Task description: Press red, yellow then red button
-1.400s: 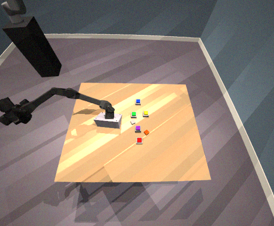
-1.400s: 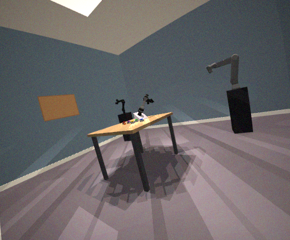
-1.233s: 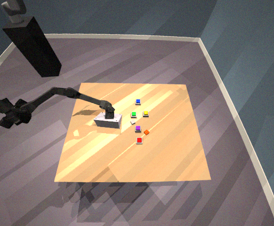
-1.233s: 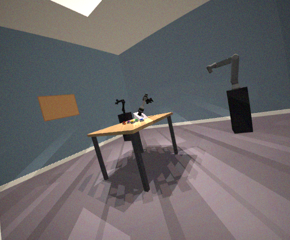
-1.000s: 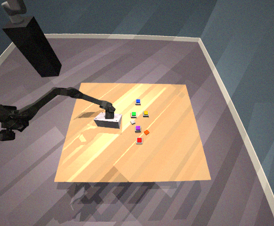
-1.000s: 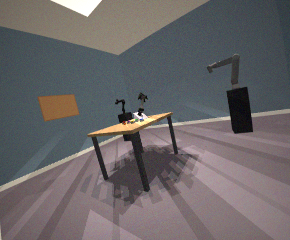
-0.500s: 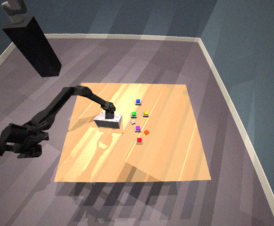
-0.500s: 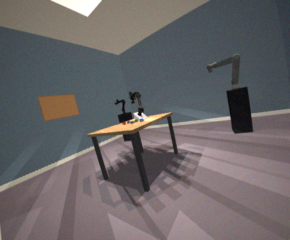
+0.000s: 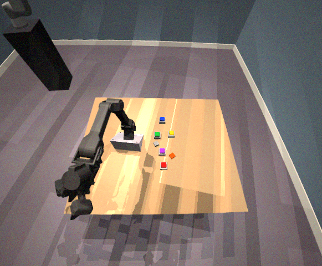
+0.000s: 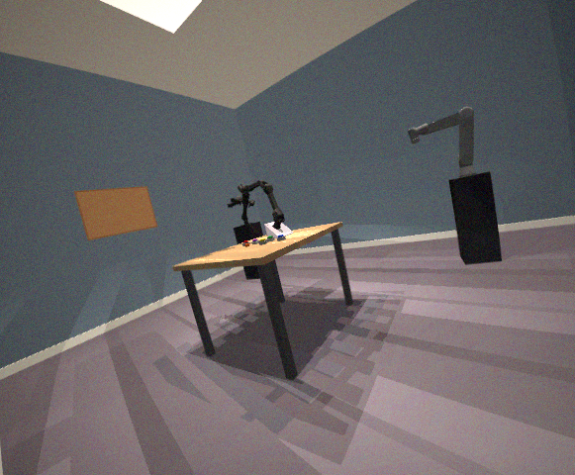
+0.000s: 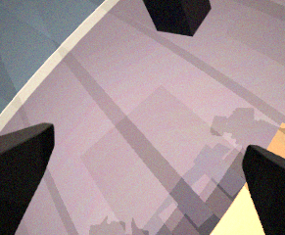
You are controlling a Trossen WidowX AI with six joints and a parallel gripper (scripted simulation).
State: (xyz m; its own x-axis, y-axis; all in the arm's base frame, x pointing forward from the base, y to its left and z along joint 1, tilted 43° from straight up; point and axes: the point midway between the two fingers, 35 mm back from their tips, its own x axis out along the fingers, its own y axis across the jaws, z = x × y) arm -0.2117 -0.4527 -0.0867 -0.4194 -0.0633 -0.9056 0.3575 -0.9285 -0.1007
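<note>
The red button lies 400 mm ahead of my gripper tip, 310 mm below it and 230 mm to the left of it. From my gripper tip the other things lie so: purple button 400 mm ahead, 330 mm to the left, 310 mm below; then grey block 400 mm to the left, 370 mm ahead, 340 mm below; then orange block 470 mm ahead, 340 mm below, 290 mm to the left.
</note>
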